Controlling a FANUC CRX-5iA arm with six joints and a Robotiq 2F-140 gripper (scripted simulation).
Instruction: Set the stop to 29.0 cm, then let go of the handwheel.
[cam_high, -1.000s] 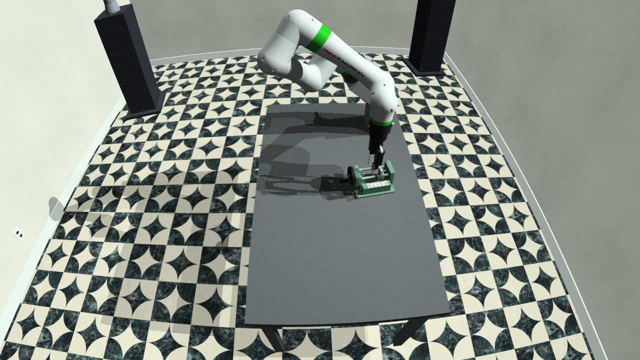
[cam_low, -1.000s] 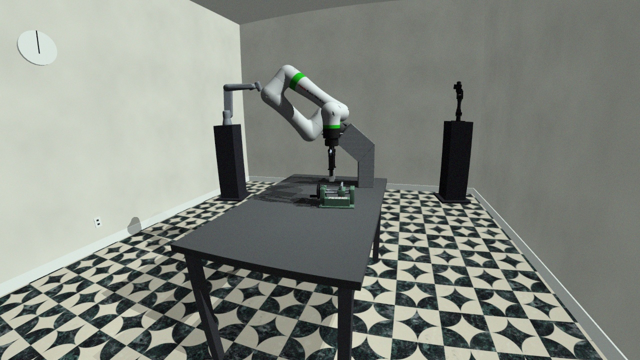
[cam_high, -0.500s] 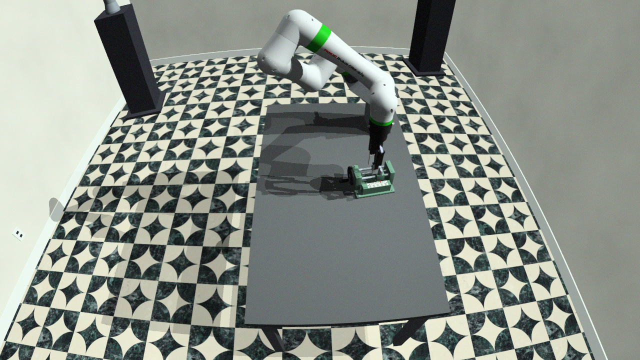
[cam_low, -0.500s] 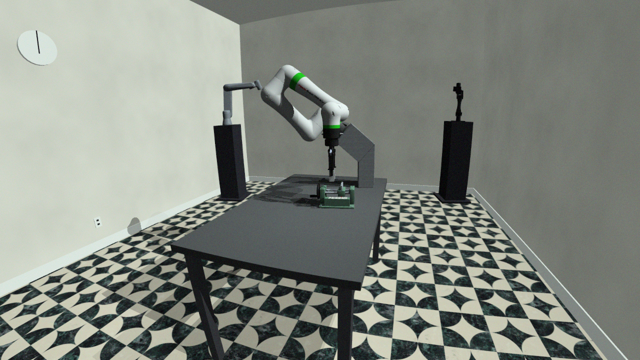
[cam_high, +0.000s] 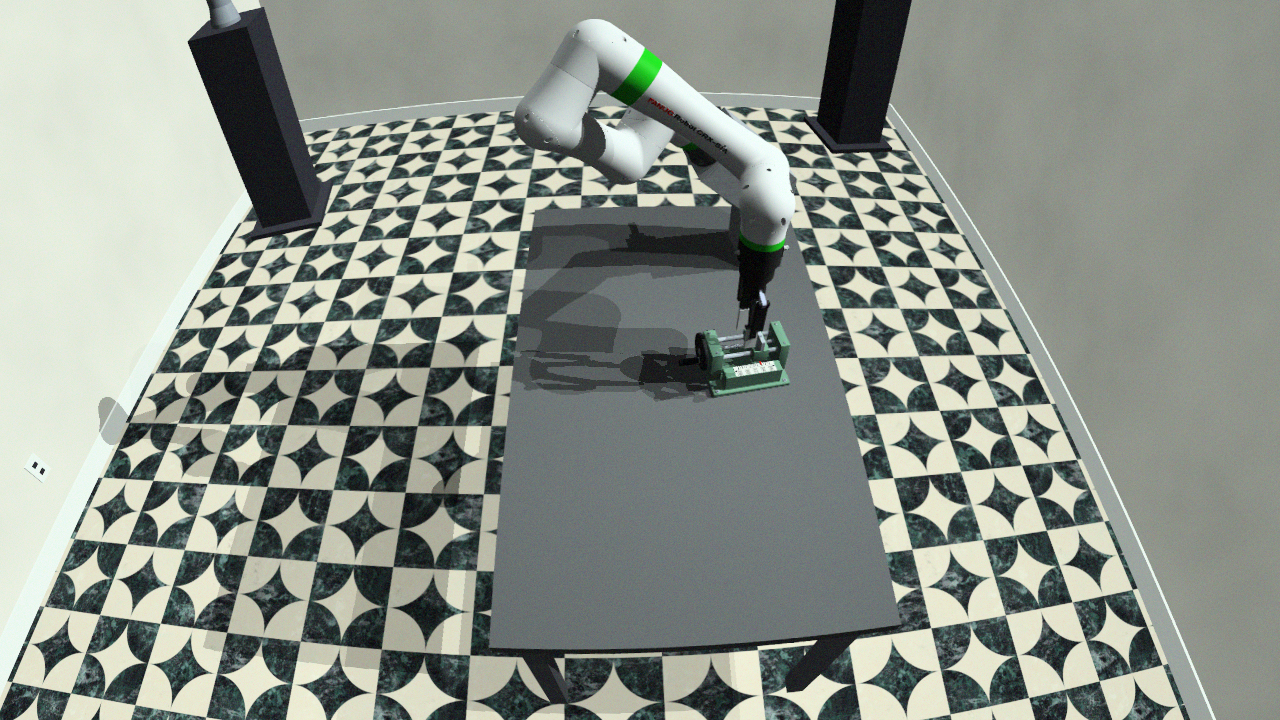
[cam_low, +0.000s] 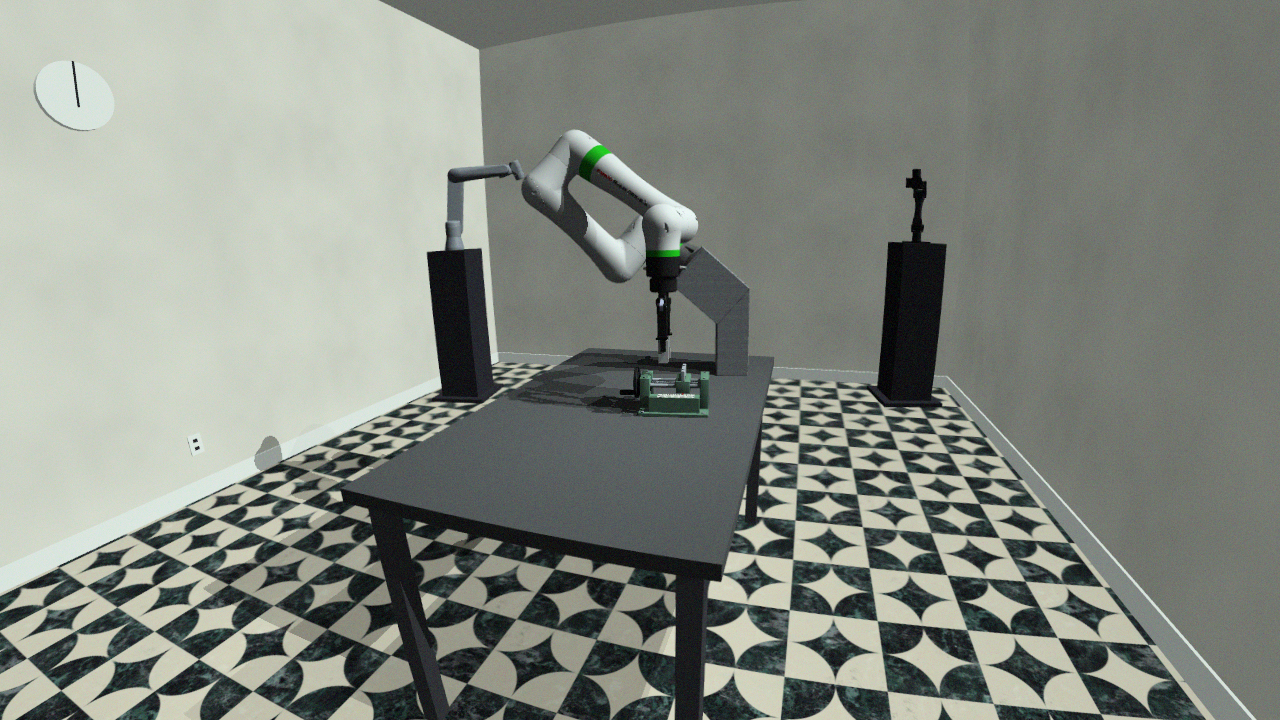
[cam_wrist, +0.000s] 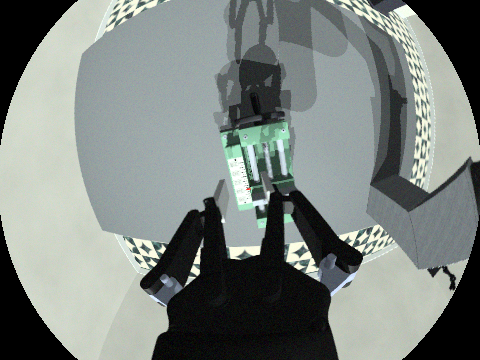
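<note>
Now: the black handwheel 50 mm behind my hand, 100 mm to the right of it and 140 mm below it. The rest, counted from my hand: green stop fixture (30 mm behind, 50 mm to the left, 100 mm below).
</note>
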